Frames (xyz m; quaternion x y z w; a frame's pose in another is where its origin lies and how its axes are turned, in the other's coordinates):
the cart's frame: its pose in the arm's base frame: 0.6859 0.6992 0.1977 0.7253 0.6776 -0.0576 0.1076
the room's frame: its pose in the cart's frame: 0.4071 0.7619 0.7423 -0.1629 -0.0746 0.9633 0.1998
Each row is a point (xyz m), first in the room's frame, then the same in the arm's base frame.
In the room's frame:
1: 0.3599 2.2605 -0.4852
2: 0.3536 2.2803 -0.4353
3: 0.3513 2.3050 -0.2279
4: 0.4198 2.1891 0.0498
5: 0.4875 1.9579 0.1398
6: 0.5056 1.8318 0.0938
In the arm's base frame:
1: -0.4757 0.2940 0.5157
2: -0.4988 0.2668 0.4751
3: -0.5324 0.1489 0.3060
4: -0.4134 -0.0293 0.0839
5: -0.1771 -0.0754 -0.0066
6: -0.0500 -0.0334 0.0140

